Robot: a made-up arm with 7 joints. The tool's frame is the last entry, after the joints. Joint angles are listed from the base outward.
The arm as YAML. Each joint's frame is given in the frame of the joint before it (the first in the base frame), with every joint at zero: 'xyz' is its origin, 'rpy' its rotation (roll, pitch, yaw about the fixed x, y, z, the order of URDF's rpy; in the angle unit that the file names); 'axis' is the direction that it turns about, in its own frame. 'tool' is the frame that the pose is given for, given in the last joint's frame.
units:
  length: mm
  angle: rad
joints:
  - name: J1
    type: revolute
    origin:
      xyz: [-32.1, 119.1, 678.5]
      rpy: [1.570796, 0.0, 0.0]
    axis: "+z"
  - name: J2
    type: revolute
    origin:
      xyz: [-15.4, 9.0, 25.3]
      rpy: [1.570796, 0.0, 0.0]
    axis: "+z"
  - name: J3
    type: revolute
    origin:
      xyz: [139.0, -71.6, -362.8]
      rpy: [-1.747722, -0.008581, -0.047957]
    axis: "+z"
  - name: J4
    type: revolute
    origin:
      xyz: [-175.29, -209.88, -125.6]
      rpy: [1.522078, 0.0, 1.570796]
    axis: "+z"
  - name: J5
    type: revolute
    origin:
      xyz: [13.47, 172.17, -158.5]
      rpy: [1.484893, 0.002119, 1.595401]
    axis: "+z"
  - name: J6
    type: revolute
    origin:
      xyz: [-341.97, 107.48, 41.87]
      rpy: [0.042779, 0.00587, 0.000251]
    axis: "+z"
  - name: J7
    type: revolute
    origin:
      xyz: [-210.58, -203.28, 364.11]
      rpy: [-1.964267, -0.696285, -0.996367]
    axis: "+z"
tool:
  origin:
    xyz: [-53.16, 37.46, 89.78]
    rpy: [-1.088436, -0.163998, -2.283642]
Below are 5 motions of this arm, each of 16 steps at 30 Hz.
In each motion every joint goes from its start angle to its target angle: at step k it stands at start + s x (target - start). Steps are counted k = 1, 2, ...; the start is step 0. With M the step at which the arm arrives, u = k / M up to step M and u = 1 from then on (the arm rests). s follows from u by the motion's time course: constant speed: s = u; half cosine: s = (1 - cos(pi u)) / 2; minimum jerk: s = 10 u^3 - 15 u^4 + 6 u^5.
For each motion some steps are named. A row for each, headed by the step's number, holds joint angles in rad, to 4 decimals.
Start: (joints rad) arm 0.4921 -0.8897 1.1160 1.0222 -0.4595 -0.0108 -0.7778
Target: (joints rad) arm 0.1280 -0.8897 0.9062 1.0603 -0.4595 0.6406 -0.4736
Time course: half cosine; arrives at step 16
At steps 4, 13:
4: 0.4388 -0.8897 1.0853 1.0278 -0.4595 0.0846 -0.7333
13: 0.1587 -0.8897 0.9239 1.0571 -0.4595 0.5857 -0.4992

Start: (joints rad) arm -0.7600 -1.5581 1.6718 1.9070 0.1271 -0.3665 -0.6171
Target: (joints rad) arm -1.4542 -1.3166 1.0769 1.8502 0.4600 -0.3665 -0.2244
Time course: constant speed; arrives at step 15
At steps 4, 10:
4: -0.9451 -1.4937 1.5132 1.8919 0.2159 -0.3665 -0.5124
10: -1.2228 -1.3971 1.2752 1.8691 0.3490 -0.3665 -0.3553

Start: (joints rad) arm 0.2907 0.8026 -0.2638 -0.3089 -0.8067 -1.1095 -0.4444
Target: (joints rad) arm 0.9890 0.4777 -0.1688 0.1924 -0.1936 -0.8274 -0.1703
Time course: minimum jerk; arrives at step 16
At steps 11, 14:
11: 0.8633 0.5362 -0.1859 0.1022 -0.3040 -0.8782 -0.2196
14: 0.9778 0.4829 -0.1703 0.1844 -0.2034 -0.8319 -0.1747

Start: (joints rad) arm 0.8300 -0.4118 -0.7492 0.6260 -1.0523 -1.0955 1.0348
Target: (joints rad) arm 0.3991 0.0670 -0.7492 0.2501 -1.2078 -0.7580 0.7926
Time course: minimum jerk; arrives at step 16
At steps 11, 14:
11: 0.4767 -0.0192 -0.7492 0.3178 -1.1798 -0.8188 0.8362
14: 0.4060 0.0593 -0.7492 0.2561 -1.2053 -0.7634 0.7965

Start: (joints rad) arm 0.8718 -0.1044 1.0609 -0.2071 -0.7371 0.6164 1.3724
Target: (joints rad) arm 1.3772 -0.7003 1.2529 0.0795 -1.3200 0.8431 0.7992
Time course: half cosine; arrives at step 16
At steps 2, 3, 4, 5, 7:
2: 0.8910 -0.1271 1.0682 -0.1962 -0.7593 0.6250 1.3506
3: 0.9144 -0.1546 1.0771 -0.1829 -0.7862 0.6355 1.3241
4: 0.9458 -0.1917 1.0890 -0.1651 -0.8225 0.6496 1.2885
5: 0.9841 -0.2368 1.1036 -0.1434 -0.8666 0.6668 1.2450
7: 1.0752 -0.3442 1.1382 -0.0918 -0.9717 0.7076 1.1417

